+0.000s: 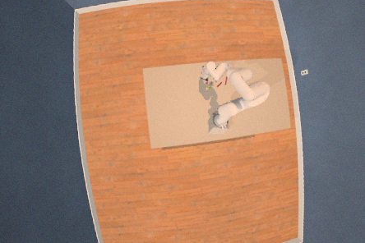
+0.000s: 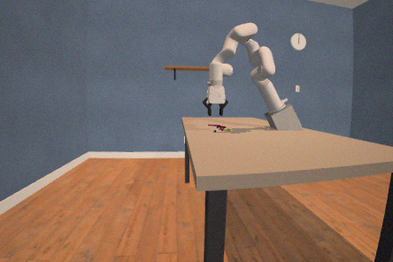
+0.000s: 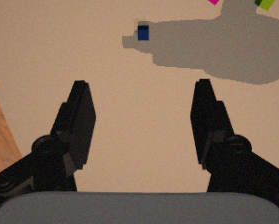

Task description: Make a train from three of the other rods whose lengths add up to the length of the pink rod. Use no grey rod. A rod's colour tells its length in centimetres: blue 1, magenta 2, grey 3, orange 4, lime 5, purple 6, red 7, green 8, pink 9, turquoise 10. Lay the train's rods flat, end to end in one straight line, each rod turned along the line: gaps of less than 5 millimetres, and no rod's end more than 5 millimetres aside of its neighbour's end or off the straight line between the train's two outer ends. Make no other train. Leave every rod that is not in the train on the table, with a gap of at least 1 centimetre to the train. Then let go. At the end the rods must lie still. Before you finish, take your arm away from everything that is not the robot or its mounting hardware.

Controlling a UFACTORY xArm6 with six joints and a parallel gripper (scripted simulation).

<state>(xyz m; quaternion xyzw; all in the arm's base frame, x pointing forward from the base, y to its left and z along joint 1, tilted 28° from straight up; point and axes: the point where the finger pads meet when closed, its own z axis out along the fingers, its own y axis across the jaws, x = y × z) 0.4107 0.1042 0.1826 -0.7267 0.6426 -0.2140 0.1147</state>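
Now: hand 90 mm past the red rod, 180 mm to the left of it and 110 mm above it. From my hand the other things lie so: lime rod (100 mm behind, 60 mm to the right, 110 mm below); then grey rod (70 mm behind, 90 mm to the right, 110 mm below); then magenta rod (60 mm behind, 40 mm to the right, 110 mm below).
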